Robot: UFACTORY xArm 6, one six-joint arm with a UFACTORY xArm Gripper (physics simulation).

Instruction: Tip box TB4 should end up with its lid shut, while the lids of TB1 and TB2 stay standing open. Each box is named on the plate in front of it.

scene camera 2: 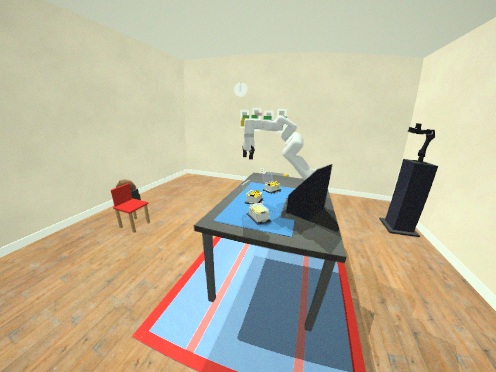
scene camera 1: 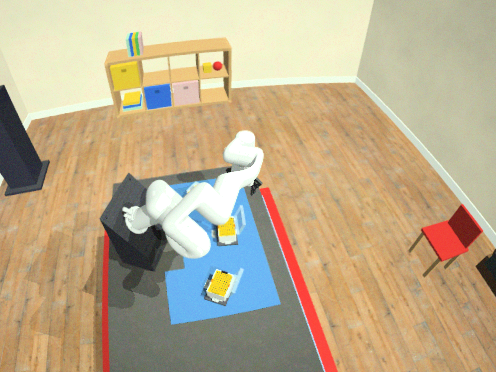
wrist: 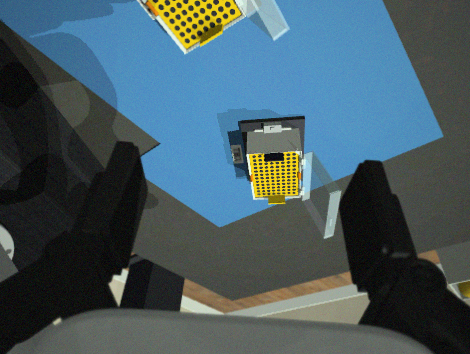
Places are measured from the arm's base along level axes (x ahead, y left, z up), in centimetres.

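Where they show: gripper, fingertip midpoint: [scene camera 2: 247, 158] [scene camera 1: 243, 189] [wrist: 246, 174]; arm's base, link origin: [scene camera 2: 311, 179] [scene camera 1: 136, 220].
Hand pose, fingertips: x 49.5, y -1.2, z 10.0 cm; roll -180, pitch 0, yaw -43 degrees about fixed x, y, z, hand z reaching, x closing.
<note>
Each offset is from my fingertips to the top centre of the thing. "spot": to the spot under its first point. Level surfaces: height alone.
Three tip boxes stand on the blue mat @(dz -33.6 cm) [scene camera 1: 257, 285] [wrist: 360, 85]. The middle box, TB2 @(dx -7.6, dy +2.4, dz -26.2 cm) [scene camera 1: 226, 231] [scene camera 2: 254, 197] [wrist: 196, 19], has its clear lid @(dx -1.0, dy +1.5, dz -18.3 cm) [scene camera 1: 241, 220] [wrist: 272, 20] standing open. The box farthest from the bookshelf @(dx -17.1, dy -28.2, dz -26.2 cm) [scene camera 1: 220, 286] [scene camera 2: 272, 187] [wrist: 275, 172] also has its lid @(spot: dx -10.5, dy -33.1, dz -19.3 cm) [scene camera 1: 237, 281] [wrist: 331, 215] standing open. The box nearest the bookshelf @(dx -17.2, dy +28.2, dz -26.2 cm) [scene camera 1: 193, 187] [scene camera 2: 259, 213] has its lid shut; the arm hides most of it in scene camera 1. No name plate is readable. My gripper [scene camera 1: 256, 187] [scene camera 2: 248, 153] [wrist: 246, 174] is open and empty, high above the table.
The dark robot pedestal [scene camera 1: 132, 245] [scene camera 2: 312, 195] stands at one side of the dark table @(dz -34.0 cm) [scene camera 1: 230, 345] [scene camera 2: 320, 243]. A bookshelf [scene camera 1: 185, 49], a red chair [scene camera 1: 447, 240] [scene camera 2: 131, 205] and a black stand [scene camera 1: 20, 150] [scene camera 2: 407, 197] are away from the table.
</note>
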